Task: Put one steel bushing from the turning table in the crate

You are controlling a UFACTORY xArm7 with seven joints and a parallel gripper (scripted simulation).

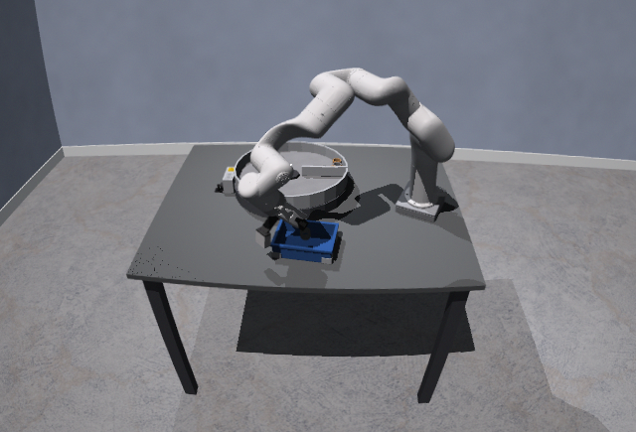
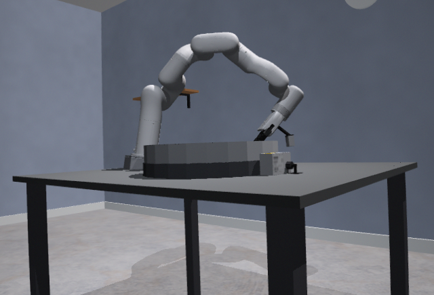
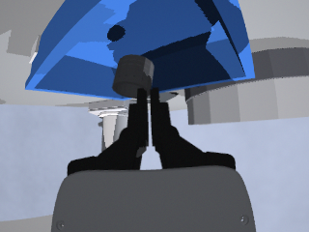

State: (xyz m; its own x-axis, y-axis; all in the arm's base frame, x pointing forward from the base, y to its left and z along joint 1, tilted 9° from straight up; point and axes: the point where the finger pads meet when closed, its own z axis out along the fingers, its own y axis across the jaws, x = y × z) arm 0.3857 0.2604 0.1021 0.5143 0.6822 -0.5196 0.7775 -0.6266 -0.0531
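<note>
Now: the blue crate 1 cm behind my hand and 6 cm below it. The rest, counted from my hand: round turning table (10 cm ahead, 34 cm to the right, 3 cm below).
</note>
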